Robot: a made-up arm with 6 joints.
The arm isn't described. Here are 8 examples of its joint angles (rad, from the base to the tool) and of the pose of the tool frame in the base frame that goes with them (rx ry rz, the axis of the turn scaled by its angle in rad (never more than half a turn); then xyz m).
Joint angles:
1: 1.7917 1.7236 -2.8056 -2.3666 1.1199 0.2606
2: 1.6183 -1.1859 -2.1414 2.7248 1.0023 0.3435
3: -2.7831 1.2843 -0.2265 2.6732 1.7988 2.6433
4: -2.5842 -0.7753 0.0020 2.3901 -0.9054 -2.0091
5: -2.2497 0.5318 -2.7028 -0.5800 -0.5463 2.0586
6: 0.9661 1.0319 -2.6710 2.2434 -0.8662 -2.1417
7: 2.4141 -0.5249 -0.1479 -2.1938 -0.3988 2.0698
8: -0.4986 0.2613 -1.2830 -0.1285 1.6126 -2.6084
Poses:
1: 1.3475 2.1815 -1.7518 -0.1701 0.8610 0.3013
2: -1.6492 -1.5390 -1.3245 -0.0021 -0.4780 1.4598
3: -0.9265 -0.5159 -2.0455 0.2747 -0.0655 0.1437
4: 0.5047 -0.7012 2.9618 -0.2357 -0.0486 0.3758
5: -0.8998 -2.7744 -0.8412 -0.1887 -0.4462 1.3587
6: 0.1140 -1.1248 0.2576 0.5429 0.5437 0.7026
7: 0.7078 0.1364 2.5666 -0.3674 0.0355 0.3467
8: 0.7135 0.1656 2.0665 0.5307 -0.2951 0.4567
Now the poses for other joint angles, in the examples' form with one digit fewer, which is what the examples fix.
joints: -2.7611 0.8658 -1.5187 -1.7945 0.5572 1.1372
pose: -0.842 0.776 -2.097 -0.606 -0.373 0.185
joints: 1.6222 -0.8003 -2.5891 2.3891 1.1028 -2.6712
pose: -1.082 1.532 0.443 -0.063 -0.465 1.433
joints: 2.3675 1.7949 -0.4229 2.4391 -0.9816 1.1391
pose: 0.223 -2.106 -0.244 0.320 -0.173 0.516
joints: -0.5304 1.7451 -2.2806 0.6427 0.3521 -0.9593
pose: 0.082 -0.313 -0.156 0.619 -0.356 -0.001
